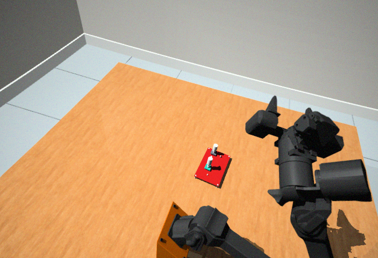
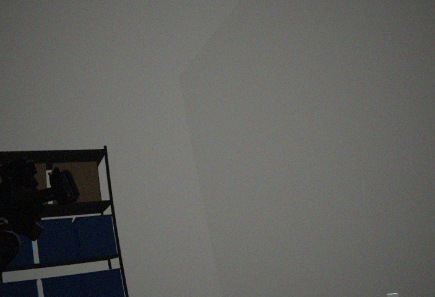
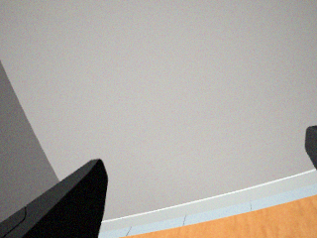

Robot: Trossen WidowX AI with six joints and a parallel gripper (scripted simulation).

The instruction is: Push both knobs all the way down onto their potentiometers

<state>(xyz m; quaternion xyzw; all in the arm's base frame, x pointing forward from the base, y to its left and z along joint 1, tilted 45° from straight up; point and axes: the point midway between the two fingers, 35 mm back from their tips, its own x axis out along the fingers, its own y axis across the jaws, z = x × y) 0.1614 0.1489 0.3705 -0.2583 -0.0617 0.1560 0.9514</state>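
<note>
The teal potentiometer is 100 mm ahead of my gripper tip, 150 mm to the left of it and 440 mm below it. Also, from my gripper tip: knob 180 mm ahead, 150 mm to the left, 440 mm below.
</note>
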